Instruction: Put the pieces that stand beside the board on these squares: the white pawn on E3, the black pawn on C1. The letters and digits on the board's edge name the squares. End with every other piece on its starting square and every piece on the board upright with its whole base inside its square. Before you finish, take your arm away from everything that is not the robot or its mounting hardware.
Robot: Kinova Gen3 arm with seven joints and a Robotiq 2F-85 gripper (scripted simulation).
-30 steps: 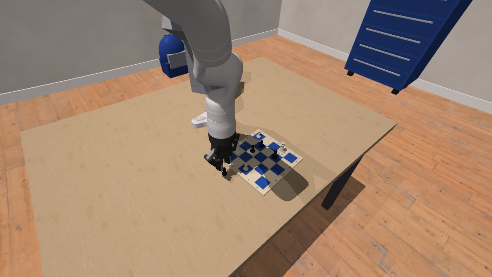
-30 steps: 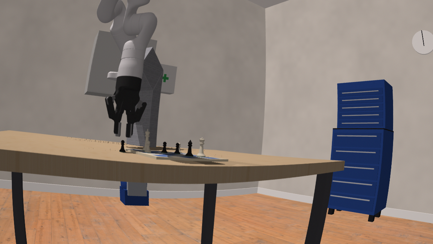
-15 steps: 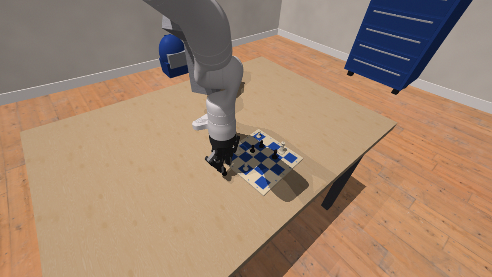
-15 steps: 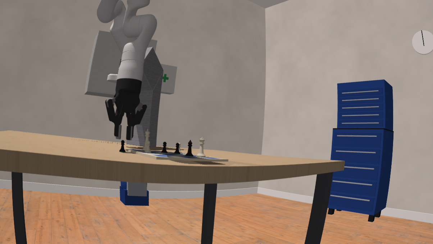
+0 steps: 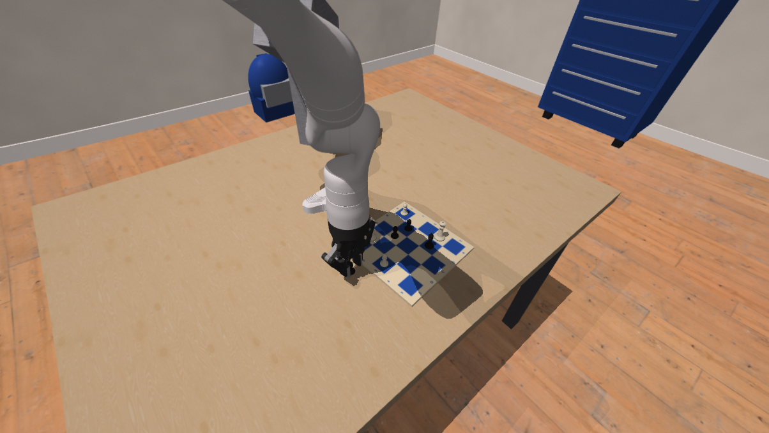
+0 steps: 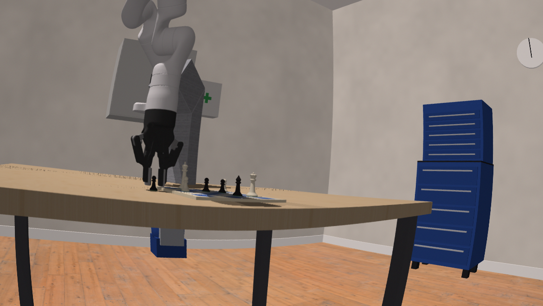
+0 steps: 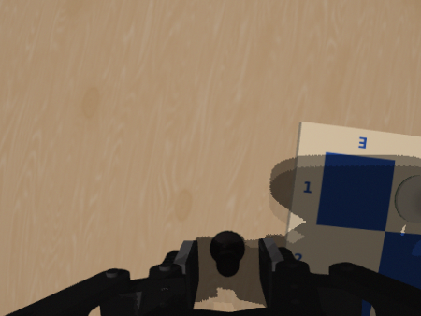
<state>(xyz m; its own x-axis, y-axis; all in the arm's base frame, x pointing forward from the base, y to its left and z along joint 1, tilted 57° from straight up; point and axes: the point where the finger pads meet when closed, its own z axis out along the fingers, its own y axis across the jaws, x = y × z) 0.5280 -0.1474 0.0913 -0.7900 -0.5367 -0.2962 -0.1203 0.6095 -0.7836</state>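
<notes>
My gripper is now 40 mm past the white king, 100 mm to the right of it and 10 mm below it. From my hand the other things lie so: white queen (70 mm ahead, 210 mm to the left); then cream chessboard (40 mm ahead, 140 mm to the left, 30 mm below); then black bishop (70 mm ahead, 170 mm to the left).
</notes>
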